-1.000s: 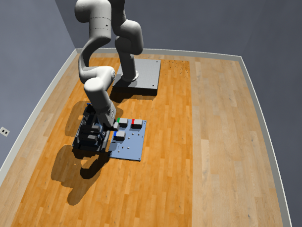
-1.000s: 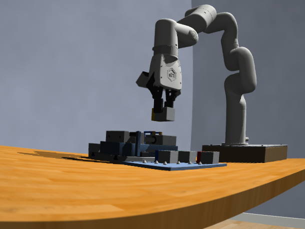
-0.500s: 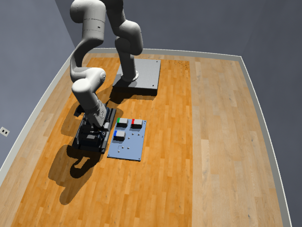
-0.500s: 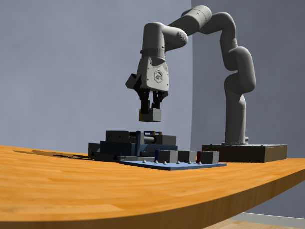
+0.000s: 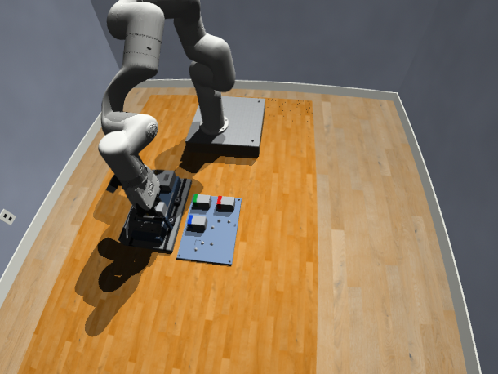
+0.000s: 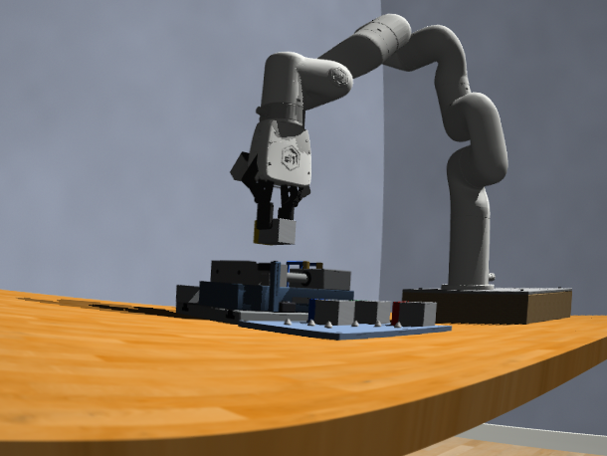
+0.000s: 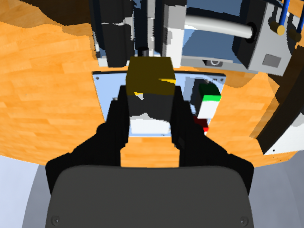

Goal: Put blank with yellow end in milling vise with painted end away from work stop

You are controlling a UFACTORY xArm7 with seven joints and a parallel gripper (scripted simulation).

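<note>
The fixed jaw lies 90 mm below my hand, 50 mm to the right of it and 40 mm ahead of it. The rest, counted from my hand: yellow-ended blank 20 mm below; milling vise 130 mm below, 60 mm to the right, 60 mm behind; blue-ended blank 140 mm below, 110 mm to the left, 30 mm behind.
</note>
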